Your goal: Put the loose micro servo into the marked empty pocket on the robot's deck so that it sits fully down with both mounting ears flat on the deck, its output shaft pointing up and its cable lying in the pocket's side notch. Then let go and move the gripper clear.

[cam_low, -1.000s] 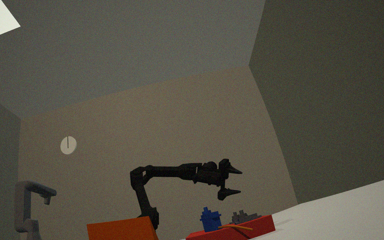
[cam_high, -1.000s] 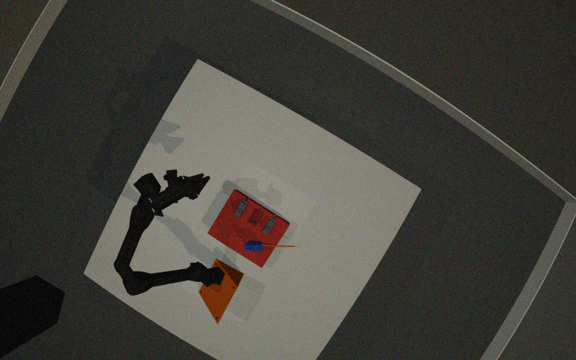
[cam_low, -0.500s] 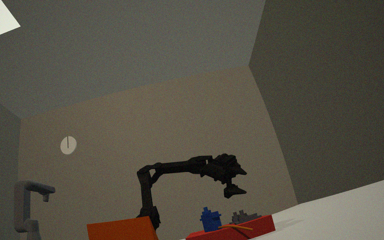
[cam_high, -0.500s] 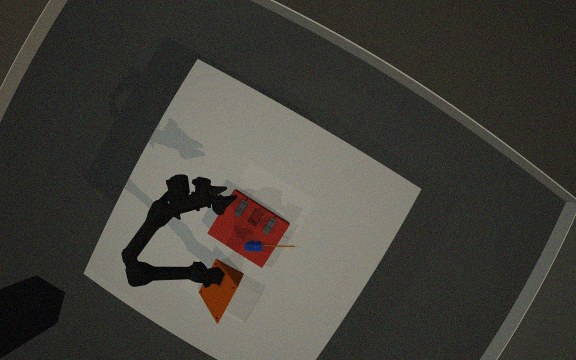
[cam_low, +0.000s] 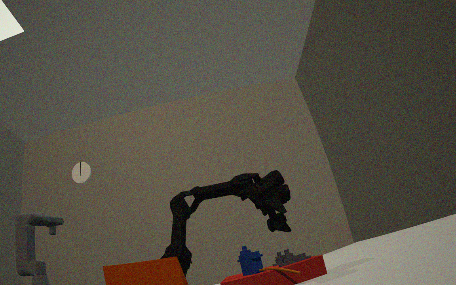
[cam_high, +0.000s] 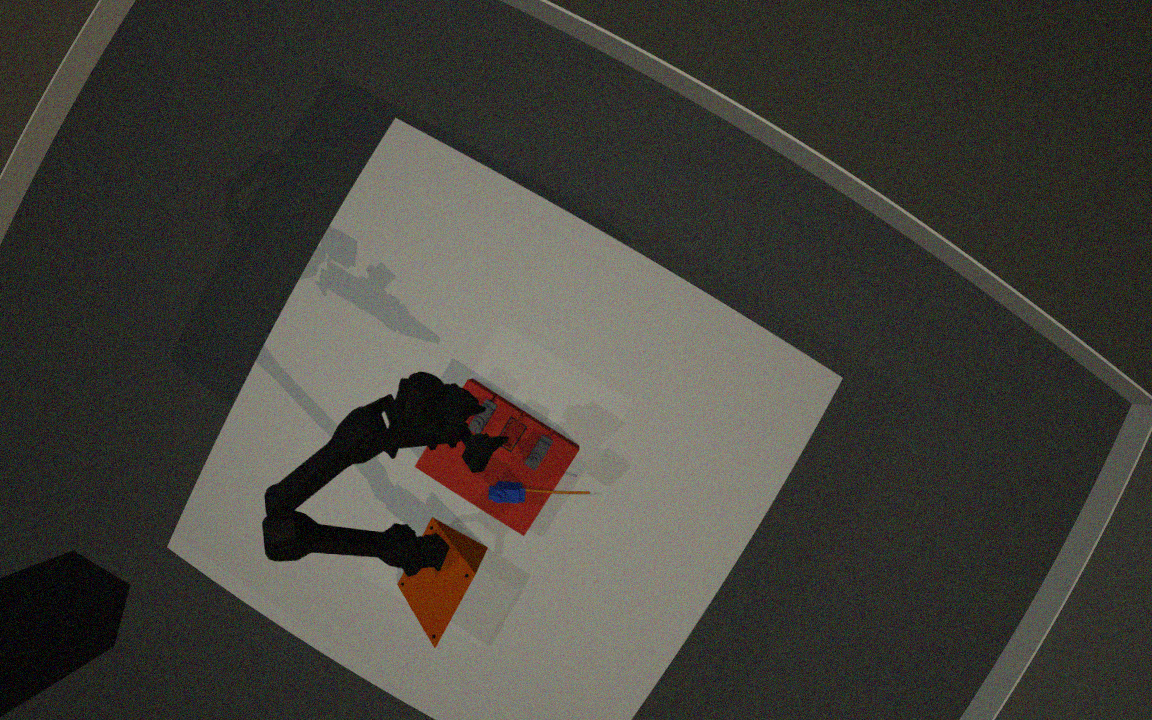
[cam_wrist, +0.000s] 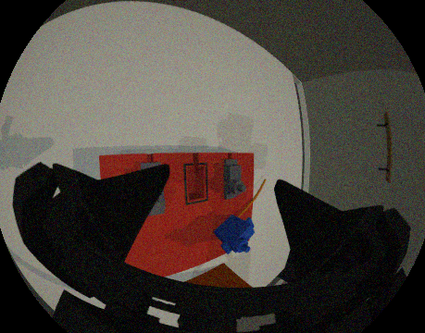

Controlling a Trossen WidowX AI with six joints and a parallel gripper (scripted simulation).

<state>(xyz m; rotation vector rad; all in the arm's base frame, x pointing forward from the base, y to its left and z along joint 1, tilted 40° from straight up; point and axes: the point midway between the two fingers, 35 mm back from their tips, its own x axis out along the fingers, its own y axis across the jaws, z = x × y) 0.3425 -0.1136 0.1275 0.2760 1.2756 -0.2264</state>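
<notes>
Right now the red deck is 14 cm below my gripper tip, 14 cm behind it and 1 cm to the right of it.
</notes>
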